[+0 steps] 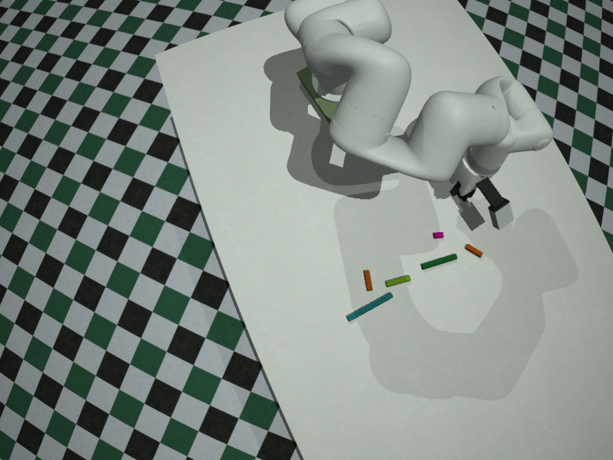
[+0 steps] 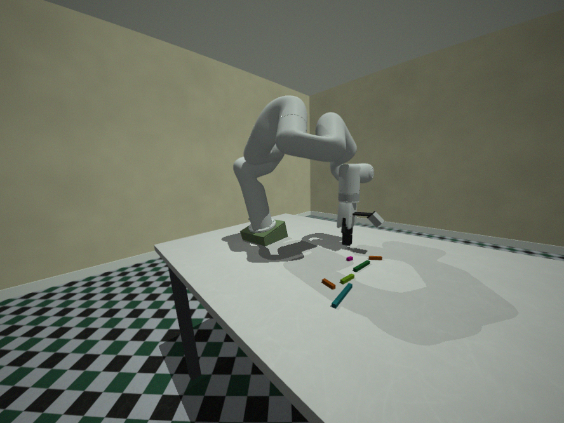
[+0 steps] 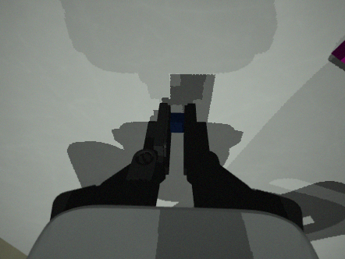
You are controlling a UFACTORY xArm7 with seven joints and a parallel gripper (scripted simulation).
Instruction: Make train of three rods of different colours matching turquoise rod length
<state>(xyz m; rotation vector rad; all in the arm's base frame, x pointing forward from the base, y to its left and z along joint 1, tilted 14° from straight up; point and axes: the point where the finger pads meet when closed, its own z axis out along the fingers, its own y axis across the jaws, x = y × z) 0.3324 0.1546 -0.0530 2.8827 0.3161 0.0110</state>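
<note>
My gripper is now 2 cm above the blue rod. Round my hand: magenta rod: 9 cm to the right, 6 cm ahead, 3 cm below; then green rod: 12 cm ahead, 11 cm to the right, 3 cm below; then lime rod: 21 cm to the right, 12 cm ahead, 3 cm below.
</note>
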